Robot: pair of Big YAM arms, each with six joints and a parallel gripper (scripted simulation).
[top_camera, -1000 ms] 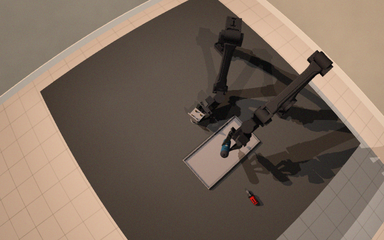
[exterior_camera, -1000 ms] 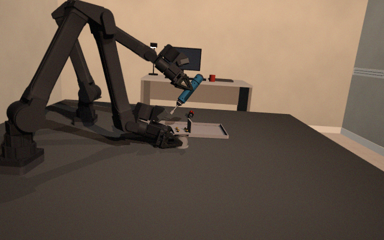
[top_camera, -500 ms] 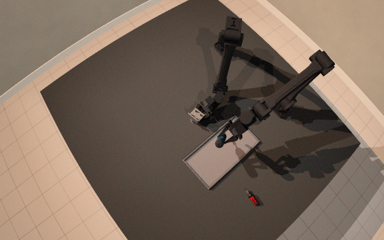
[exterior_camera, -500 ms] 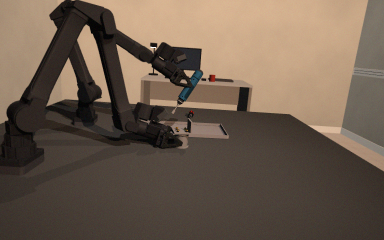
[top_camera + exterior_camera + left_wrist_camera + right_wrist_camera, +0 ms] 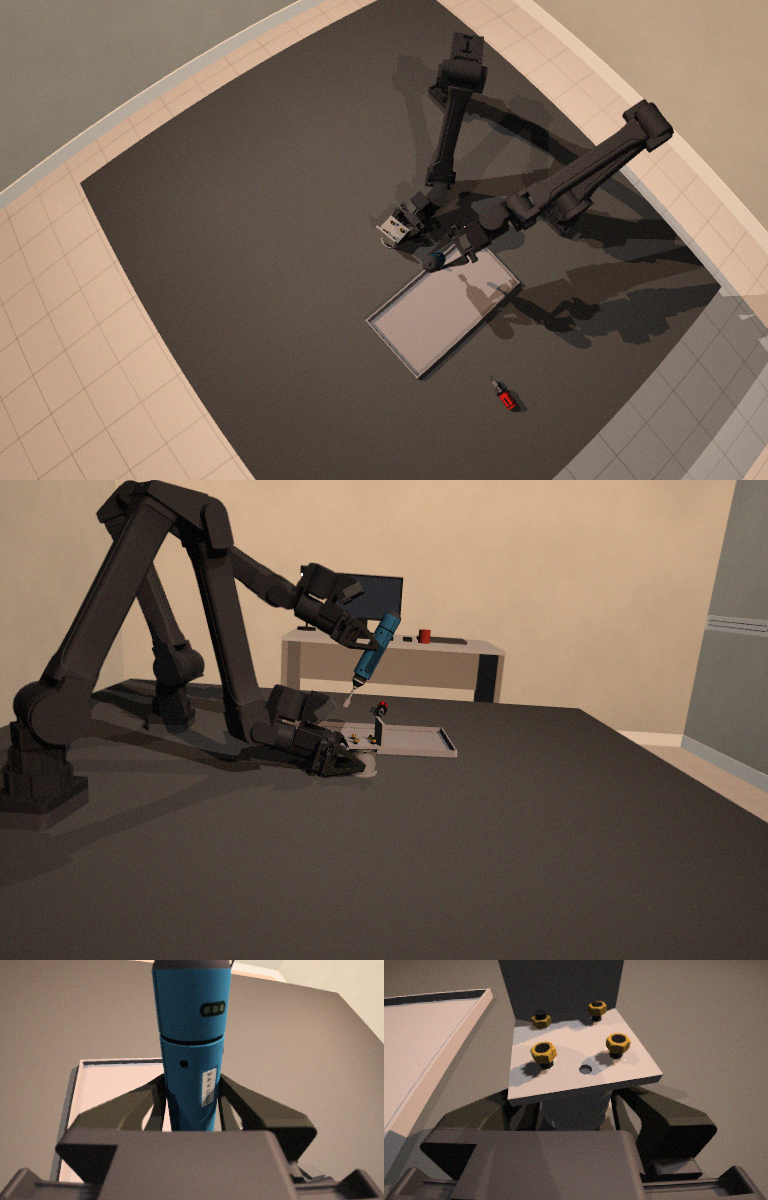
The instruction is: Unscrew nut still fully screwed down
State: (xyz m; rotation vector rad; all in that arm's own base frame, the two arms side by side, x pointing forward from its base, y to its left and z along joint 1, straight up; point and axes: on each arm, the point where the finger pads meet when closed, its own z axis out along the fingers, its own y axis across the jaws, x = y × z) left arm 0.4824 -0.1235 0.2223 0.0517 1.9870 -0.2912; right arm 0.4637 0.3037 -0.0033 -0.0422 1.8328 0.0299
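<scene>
Right now my right hand is 1 cm below the joint module. From my right hand the other things lie so: nut: 5 cm above, 2 cm to the left, 2 cm ahead; then grey bracket: 5 cm above; then tip: 15 cm to the left, 10 cm above, 4 cm behind.
</scene>
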